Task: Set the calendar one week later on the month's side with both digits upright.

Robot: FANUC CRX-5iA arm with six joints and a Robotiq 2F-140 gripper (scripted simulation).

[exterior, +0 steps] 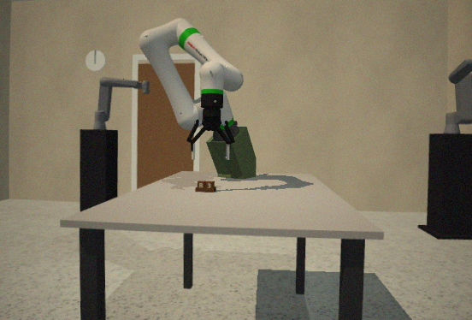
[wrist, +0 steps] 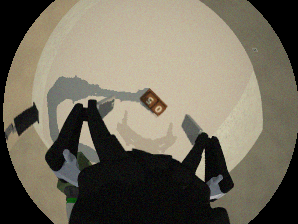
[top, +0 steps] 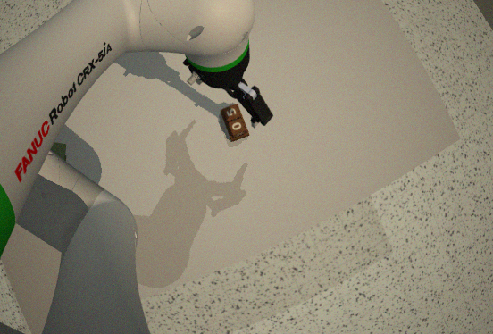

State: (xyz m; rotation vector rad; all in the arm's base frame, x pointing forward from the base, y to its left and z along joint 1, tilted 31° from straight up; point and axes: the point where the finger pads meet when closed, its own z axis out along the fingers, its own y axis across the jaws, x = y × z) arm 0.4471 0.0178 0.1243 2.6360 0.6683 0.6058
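The brown tray is 2 cm to the right of my hand and 13 cm below it.
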